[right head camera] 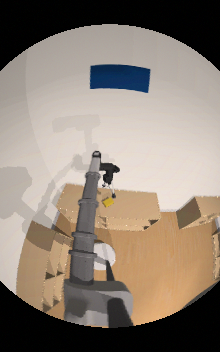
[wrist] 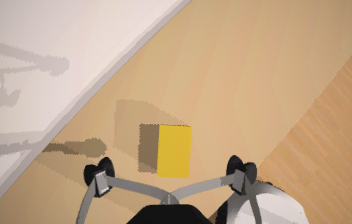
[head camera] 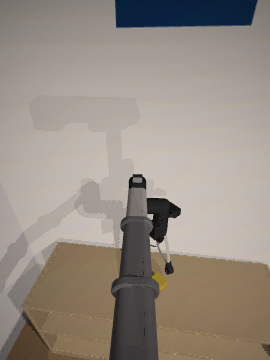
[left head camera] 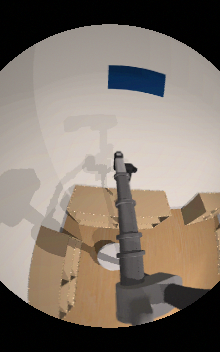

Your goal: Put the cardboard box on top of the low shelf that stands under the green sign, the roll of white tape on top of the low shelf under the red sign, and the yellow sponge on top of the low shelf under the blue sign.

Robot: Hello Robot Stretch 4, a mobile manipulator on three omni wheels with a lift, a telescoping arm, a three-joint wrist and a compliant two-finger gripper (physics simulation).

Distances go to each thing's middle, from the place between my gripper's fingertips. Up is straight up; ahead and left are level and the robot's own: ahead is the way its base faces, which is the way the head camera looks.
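Scene:
Yellow sponge (wrist: pixel 174 148): my hand 19 cm above it, 1 cm past it.

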